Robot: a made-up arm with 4 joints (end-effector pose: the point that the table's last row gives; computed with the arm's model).
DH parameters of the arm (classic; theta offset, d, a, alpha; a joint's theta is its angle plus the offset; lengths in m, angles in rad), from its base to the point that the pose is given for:
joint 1: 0 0.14 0.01 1.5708
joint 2: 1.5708 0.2 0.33 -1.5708
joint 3: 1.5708 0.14 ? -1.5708
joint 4: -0.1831 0 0.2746 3.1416
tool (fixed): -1.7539 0 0 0
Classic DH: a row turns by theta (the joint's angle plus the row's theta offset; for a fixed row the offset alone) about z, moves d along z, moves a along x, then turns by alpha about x.
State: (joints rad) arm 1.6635 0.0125 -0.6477 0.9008
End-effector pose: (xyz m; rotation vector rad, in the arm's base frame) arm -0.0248 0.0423 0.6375 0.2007 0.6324 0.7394
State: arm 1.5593 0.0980 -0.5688 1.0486
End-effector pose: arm -0.0086 0.0335 0.6081 0.2447 0.5293 0.5242
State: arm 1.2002 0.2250 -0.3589 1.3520
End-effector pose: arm 0.0433 0.0179 0.5476 0.3169 0.2775 -0.1092
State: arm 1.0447 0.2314 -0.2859 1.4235
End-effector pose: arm 0.0613 0.0113 0.5323 0.3125 0.1937 -0.3415
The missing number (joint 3, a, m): 0.07
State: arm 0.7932 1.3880 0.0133 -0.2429
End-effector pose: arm -0.3356 -0.1698 -0.0500 0.3806 -1.3905 0.8496
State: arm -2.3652 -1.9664 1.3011 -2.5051
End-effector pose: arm -0.5813 -0.2246 0.1873 1.7297 -0.7215 1.3470
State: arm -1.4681 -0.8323 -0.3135 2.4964
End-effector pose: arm -0.2808 -0.3000 0.2921 0.1806 -1.0478 2.0130
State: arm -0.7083 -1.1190 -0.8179 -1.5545
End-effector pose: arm -0.0102 -0.2326 0.6614 1.2549 -0.2102 0.2725
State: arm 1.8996 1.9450 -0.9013 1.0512
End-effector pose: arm 0.2064 -0.4613 0.0132 2.0135 0.4570 1.4148
